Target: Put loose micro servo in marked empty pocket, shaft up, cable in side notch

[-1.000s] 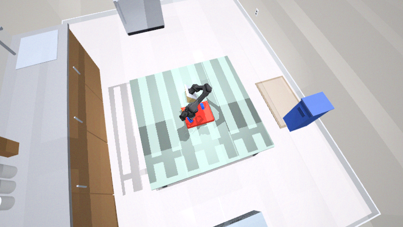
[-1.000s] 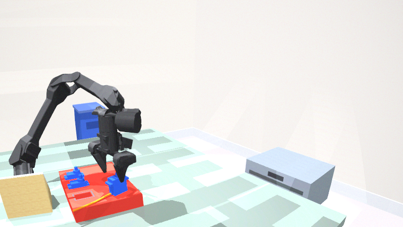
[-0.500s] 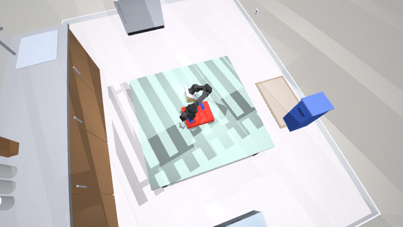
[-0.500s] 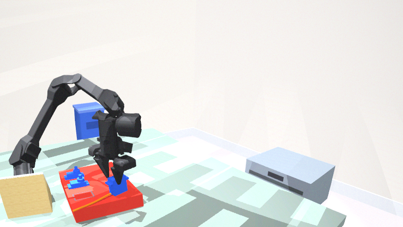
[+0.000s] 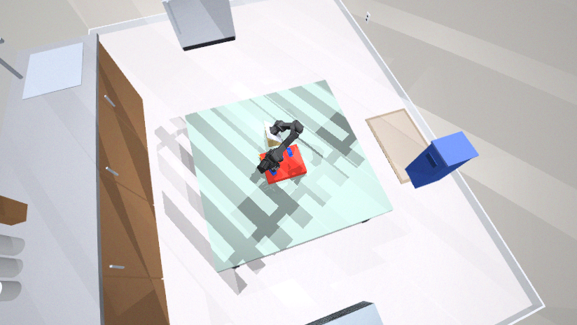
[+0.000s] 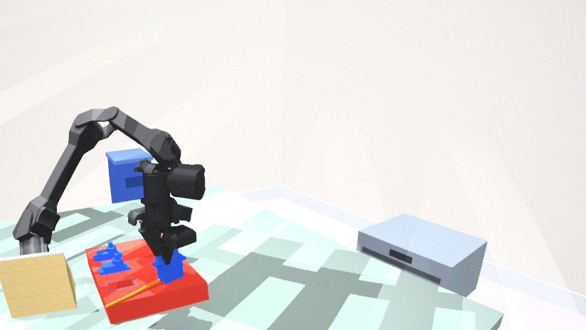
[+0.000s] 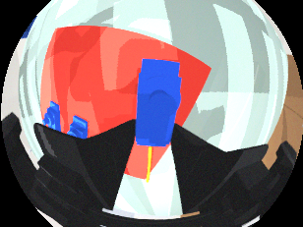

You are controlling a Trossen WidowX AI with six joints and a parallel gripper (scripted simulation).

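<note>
The red deck is 10 mm behind my gripper tip, 100 mm to the left of it and 70 mm below it.
</note>
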